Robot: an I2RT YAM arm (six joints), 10 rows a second.
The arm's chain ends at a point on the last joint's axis. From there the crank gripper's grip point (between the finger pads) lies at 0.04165 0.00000 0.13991 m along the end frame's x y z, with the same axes.
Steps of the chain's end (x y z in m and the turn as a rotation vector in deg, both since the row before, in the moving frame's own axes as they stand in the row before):
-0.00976, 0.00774, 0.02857, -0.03, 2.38, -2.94
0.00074, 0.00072, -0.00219, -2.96, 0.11, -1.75
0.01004, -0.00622, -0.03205, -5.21, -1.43, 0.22
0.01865, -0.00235, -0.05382, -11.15, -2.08, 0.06
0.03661, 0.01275, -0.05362, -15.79, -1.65, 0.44
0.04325, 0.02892, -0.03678, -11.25, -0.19, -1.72
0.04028, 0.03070, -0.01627, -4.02, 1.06, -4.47
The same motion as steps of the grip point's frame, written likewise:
-0.00404, 0.00553, 0.02672, -0.03, 2.38, -2.94
0.00110, 0.00667, -0.00242, -2.96, 0.11, -1.75
0.00652, 0.00668, -0.03164, -5.21, -1.43, 0.22
0.01356, 0.02489, -0.05505, -11.15, -2.08, 0.06
0.03247, 0.05128, -0.05782, -15.79, -1.65, 0.44
0.04318, 0.05499, -0.03921, -11.25, -0.19, -1.72
0.04311, 0.03713, -0.01729, -4.02, 1.06, -4.47

